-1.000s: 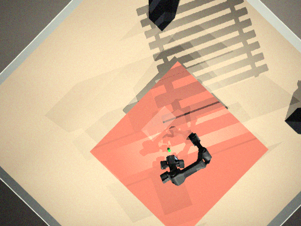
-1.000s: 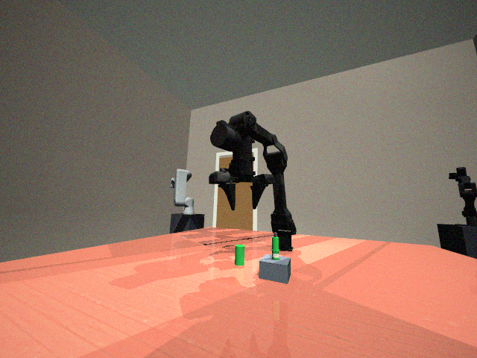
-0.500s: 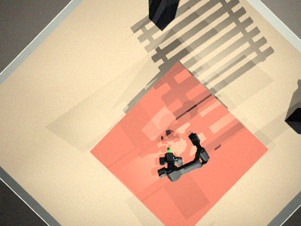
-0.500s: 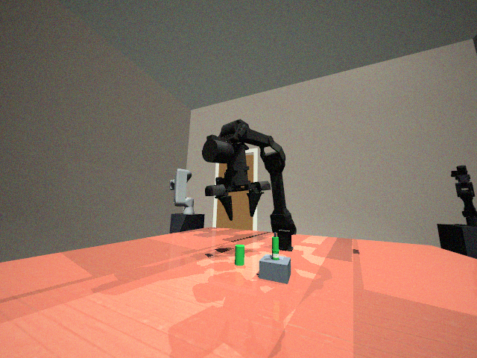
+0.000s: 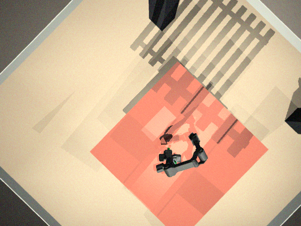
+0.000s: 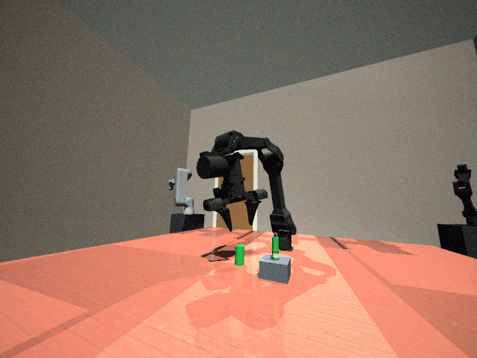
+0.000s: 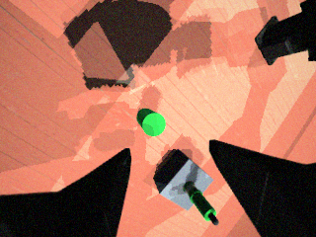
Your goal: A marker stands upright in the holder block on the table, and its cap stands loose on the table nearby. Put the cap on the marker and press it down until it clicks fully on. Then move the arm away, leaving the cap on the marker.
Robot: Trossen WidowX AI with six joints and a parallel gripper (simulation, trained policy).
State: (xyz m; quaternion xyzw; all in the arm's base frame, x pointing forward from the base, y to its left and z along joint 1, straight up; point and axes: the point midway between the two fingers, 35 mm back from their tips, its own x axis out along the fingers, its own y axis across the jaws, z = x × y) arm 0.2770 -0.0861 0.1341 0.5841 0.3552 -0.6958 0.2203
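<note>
Right now my gripper tip is 7 cm above the green cap, 1 cm to the left of it and 1 cm past it. From my gripper tip the other things lie so: grey holder block (11 cm to the left, 8 cm below, 3 cm ahead).
</note>
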